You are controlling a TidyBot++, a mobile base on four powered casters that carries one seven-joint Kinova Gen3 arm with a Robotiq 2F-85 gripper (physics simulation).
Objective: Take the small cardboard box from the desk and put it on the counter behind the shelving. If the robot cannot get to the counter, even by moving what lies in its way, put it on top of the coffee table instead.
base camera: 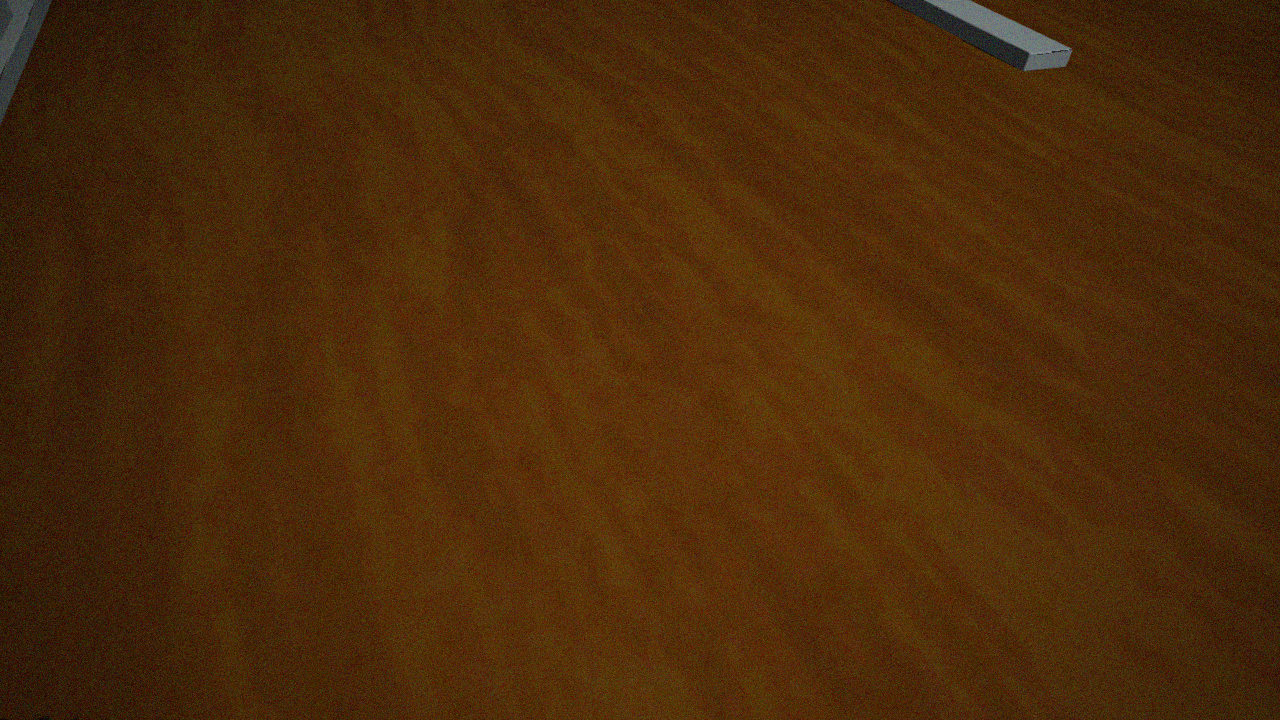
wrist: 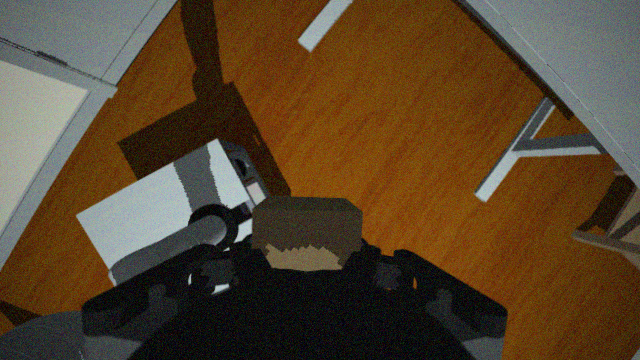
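Pixels of known places: gripper, fingertip midpoint: [wrist: 306, 241]; arm's base, origin of the base link: [wrist: 212, 229].
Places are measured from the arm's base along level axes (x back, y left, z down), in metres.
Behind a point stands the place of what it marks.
The small cardboard box [wrist: 307, 227] @[y 0.012, x -0.348, z -0.558 m] is brown and sits between the fingertips at the lower middle of the wrist view. My gripper [wrist: 306, 241] @[y -0.011, x -0.335, z -0.509 m] is shut on it and holds it high above the wooden floor. A pale grey top [wrist: 595, 55] @[y -0.024, x -0.969, z -0.323 m] with metal feet below it, which looks like the desk, fills the upper right of the wrist view. The gripper and the box do not show in the base camera view. I cannot make out the counter, the shelving or the coffee table for certain in either view.
My white mobile base [wrist: 140, 210] @[y 0.163, x 0.186, z 0.014 m] is at the left of the wrist view. A grey-edged structure with a cream panel [wrist: 35, 130] @[y 0.702, x 0.580, z 0.217 m] stands beyond it. A metal foot bar [base camera: 1002, 31] lies on the floor [base camera: 626, 358] @[y -0.015, x -0.501, z 0.397 m]. A brown framed object [wrist: 622, 242] @[y -1.083, x -1.668, z 0.181 m] shows at the right edge.
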